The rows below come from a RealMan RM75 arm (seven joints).
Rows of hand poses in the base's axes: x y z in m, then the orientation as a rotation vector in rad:
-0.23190 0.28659 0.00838 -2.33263 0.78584 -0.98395
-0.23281 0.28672 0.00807 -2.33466 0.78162 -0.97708
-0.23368 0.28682 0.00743 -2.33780 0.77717 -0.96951
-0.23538 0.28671 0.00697 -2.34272 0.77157 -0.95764
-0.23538 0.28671 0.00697 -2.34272 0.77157 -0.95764
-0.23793 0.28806 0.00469 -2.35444 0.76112 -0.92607
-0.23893 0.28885 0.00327 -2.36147 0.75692 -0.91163
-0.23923 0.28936 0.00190 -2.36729 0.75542 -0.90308
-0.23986 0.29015 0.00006 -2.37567 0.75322 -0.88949
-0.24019 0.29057 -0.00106 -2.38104 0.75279 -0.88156
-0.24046 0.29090 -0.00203 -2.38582 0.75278 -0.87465
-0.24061 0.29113 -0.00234 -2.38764 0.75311 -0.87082
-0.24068 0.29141 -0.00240 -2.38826 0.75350 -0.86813
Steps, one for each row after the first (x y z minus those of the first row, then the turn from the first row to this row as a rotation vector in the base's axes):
-0.00091 0.00013 -0.00031 0.00142 0.00359 0.00490
-0.00178 0.00023 -0.00095 0.00224 0.00804 0.01009
-0.00348 0.00012 -0.00141 0.00355 0.01538 0.01724
-0.00348 0.00012 -0.00141 0.00355 0.01538 0.01724
-0.00603 0.00147 -0.00369 0.00816 0.03546 0.03308
-0.00703 0.00226 -0.00511 0.00881 0.04562 0.03975
-0.00733 0.00277 -0.00648 0.00785 0.05267 0.04287
-0.00796 0.00356 -0.00832 0.00699 0.06352 0.04771
-0.00829 0.00398 -0.00944 0.00610 0.07029 0.04988
-0.00856 0.00431 -0.01041 0.00525 0.07632 0.05148
-0.00871 0.00454 -0.01072 0.00548 0.07936 0.05219
-0.00878 0.00482 -0.01078 0.00619 0.08123 0.05263

